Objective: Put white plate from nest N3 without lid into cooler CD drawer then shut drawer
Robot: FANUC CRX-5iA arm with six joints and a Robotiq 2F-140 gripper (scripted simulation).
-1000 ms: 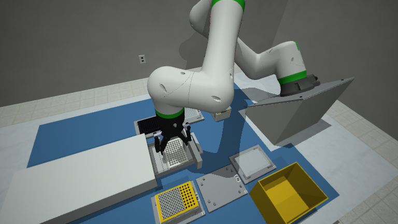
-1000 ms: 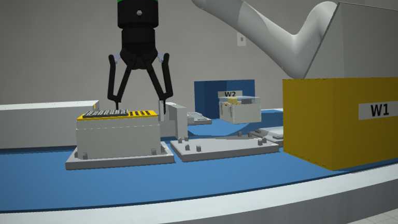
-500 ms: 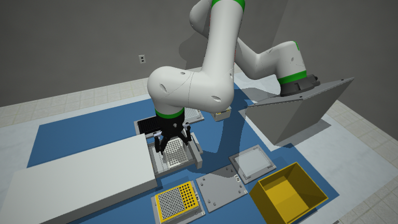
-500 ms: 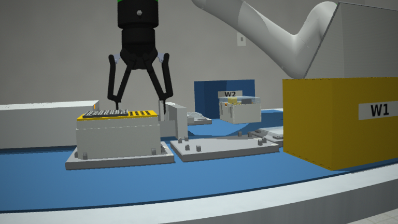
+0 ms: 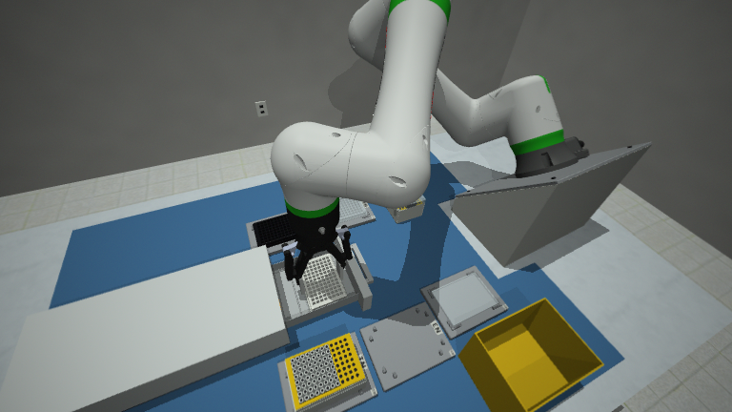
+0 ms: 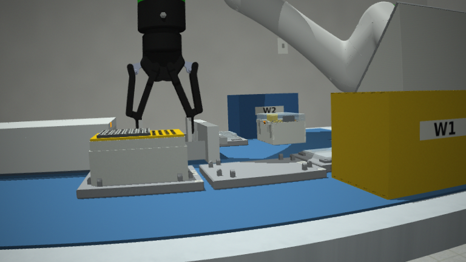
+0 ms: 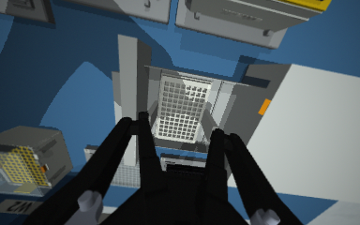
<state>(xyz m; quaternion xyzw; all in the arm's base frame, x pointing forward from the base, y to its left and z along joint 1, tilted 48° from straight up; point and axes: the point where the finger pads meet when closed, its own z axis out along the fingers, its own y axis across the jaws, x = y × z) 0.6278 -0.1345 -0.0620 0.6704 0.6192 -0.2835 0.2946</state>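
The white plate lies 20 mm below my hand. Round my hand: yellow tip box: 180 mm to the left, 60 mm ahead, 10 mm above; then black plate: 190 mm to the right, 40 mm ahead, 20 mm below; then drawer: 30 mm ahead, 20 mm below.
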